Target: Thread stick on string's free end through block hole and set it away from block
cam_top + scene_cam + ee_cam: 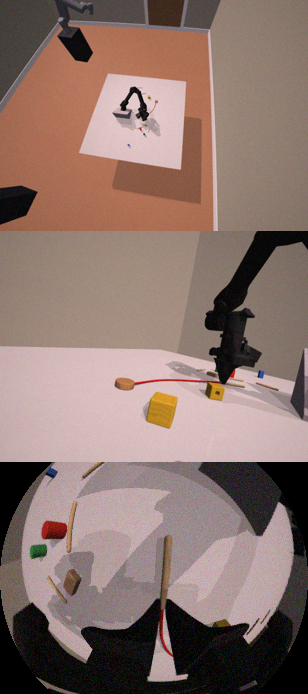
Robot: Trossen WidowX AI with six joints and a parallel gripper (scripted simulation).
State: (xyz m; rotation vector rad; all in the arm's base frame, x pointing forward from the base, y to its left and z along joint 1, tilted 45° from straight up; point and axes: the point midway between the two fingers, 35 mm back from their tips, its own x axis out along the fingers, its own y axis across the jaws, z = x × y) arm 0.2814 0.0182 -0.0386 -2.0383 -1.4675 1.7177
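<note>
My gripper tip is 7 cm short of the short wooden piece and 12 cm to the left of it. The rest, counted from my gripper tip: thin wooden stick: 1 cm behind, 1 cm to the right; green peg: 8 cm ahead, 24 cm to the right, 1 cm above; red peg: 2 cm ahead, 18 cm to the right, 1 cm above.
</note>
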